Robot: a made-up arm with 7 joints. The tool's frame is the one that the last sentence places.
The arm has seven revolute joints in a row. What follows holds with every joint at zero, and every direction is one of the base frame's. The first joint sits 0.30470 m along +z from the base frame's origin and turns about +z. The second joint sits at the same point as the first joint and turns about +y. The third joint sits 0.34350 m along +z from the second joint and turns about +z. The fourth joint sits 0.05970 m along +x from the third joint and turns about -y. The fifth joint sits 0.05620 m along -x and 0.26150 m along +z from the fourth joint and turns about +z. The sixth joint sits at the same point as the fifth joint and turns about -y. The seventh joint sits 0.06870 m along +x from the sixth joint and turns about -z. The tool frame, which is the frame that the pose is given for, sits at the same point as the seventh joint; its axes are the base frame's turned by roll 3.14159, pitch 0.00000 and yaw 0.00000 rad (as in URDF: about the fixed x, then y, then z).
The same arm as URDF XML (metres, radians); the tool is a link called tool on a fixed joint. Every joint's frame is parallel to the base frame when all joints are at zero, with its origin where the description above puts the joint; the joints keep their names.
<robot name="arm">
  <link name="base"/>
  <link name="link1"/>
  <link name="link2"/>
  <link name="link3"/>
  <link name="link4"/>
  <link name="link5"/>
  <link name="link6"/>
  <link name="link7"/>
  <link name="tool"/>
  <joint name="joint 1" type="continuous">
    <parent link="base"/>
    <child link="link1"/>
    <origin xyz="0.0000 0.0000 0.3047"/>
    <axis xyz="0 0 1"/>
  </joint>
  <joint name="joint 2" type="continuous">
    <parent link="link1"/>
    <child link="link2"/>
    <origin xyz="0.0000 0.0000 0.0000"/>
    <axis xyz="0 1 0"/>
  </joint>
  <joint name="joint 3" type="continuous">
    <parent link="link2"/>
    <child link="link3"/>
    <origin xyz="0.0000 0.0000 0.3435"/>
    <axis xyz="0 0 1"/>
  </joint>
  <joint name="joint 4" type="continuous">
    <parent link="link3"/>
    <child link="link4"/>
    <origin xyz="0.0597 0.0000 0.0000"/>
    <axis xyz="0 -1 0"/>
  </joint>
  <joint name="joint 5" type="continuous">
    <parent link="link4"/>
    <child link="link5"/>
    <origin xyz="-0.0562 0.0000 0.2615"/>
    <axis xyz="0 0 1"/>
  </joint>
  <joint name="joint 6" type="continuous">
    <parent link="link5"/>
    <child link="link6"/>
    <origin xyz="0.0000 0.0000 0.0000"/>
    <axis xyz="0 -1 0"/>
  </joint>
  <joint name="joint 7" type="continuous">
    <parent link="link6"/>
    <child link="link7"/>
    <origin xyz="0.0687 0.0000 0.0000"/>
    <axis xyz="0 0 -1"/>
  </joint>
  <joint name="tool_joint" type="fixed">
    <parent link="link7"/>
    <child link="tool"/>
    <origin xyz="0.0000 0.0000 0.0000" rpy="3.1416 0.0000 0.0000"/>
  </joint>
</robot>

